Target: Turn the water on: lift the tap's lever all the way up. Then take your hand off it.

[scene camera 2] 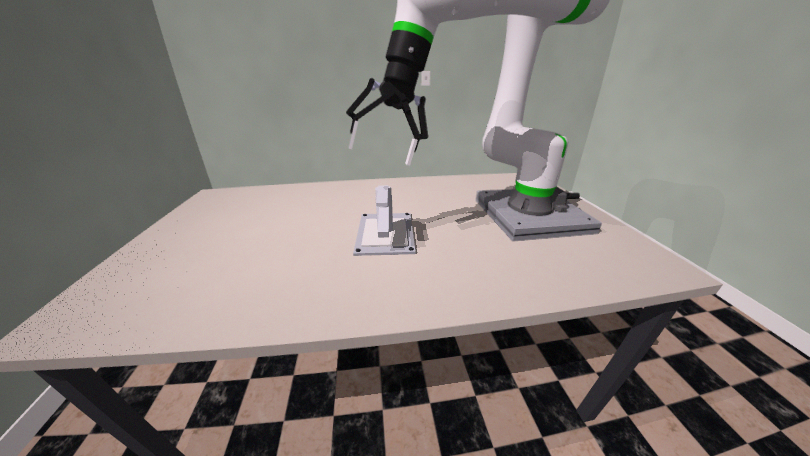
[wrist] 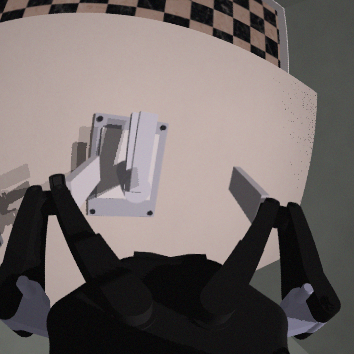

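Seen in the pictures: gripper, fingertip midpoint: (scene camera 2: 379, 156) (wrist: 165, 172); arm's base at its link origin: (scene camera 2: 529, 206).
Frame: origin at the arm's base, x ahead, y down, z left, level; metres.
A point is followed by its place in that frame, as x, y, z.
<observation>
The light grey tap stands on a square base plate (scene camera 2: 368, 251) @(0.549, 0.034, 0.170) (wrist: 122, 207) @(0.497, 0.034, -0.037) with dark bolts at its corners. Its lever (scene camera 2: 383, 219) @(0.504, -0.045, 0.136) (wrist: 143, 145) @(0.503, -0.114, 0.131) is a long straight bar that points toward the table's front edge; in the scene view it appears to slope down toward the front. In the wrist view, the lever's round-ended part lies nearest the gripper. My gripper (scene camera 2: 379, 156) @(0.506, -0.211, 0.115) (wrist: 165, 172) @(0.506, -0.211, 0.115) is wide open and empty, above and behind the tap, tilted. It does not touch the tap. In the wrist view the left finger pad overlaps the plate's left edge and the lever appears between the pads, left of centre.
The tap's plate sits on a beige table (scene camera 2: 255, 283) @(0.821, 0.042, 0.270) (wrist: 215, 115) @(0.725, 0.042, 0.216). The robot's grey mounting base (scene camera 2: 555, 226) @(-0.010, 0.002, 0.141) stands at the table's right rear. The arm reaches over the table from there. Shadows of the arm and gripper fall to the right of the plate in the scene view.
</observation>
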